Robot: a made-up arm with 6 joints.
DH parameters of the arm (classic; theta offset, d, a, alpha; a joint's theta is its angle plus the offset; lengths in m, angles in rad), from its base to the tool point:
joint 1: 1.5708 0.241 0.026 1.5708
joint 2: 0 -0.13 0.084 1.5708
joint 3: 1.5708 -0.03 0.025 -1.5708
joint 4: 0 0.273 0.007 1.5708
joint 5: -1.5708 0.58 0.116 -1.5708
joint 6: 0 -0.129 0.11 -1.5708
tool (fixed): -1.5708 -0.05 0 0
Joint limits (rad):
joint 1: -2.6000..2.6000
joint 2: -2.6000..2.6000
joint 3: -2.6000..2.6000
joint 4: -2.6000..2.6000
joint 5: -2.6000..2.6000
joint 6: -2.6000..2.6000
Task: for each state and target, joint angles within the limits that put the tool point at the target. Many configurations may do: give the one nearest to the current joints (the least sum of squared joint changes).
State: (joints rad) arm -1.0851 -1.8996 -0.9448 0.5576 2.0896 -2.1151
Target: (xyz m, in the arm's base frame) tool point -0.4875 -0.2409 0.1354
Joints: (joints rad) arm -1.4343 -1.7586 -0.8704 0.3588 1.9770 -2.5482
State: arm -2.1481 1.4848 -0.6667 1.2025 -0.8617 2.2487
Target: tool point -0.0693 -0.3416 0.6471
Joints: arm -2.1911 1.7722 -1.1252 1.4097 -0.6734 2.1720
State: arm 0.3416 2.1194 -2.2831 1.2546 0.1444 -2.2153
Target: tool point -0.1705 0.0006 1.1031
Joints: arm 0.2317 1.6842 -2.0350 1.5495 -0.6840 -1.6896
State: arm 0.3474 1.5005 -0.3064 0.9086 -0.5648 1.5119
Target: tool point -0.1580 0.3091 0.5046
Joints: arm 0.9598 2.1790 -0.2885 0.7811 0.0522 1.6573
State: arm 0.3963 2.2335 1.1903 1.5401 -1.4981 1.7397
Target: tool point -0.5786 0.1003 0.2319
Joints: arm 0.9575 2.5443 1.1570 1.2777 -1.0522 1.7771
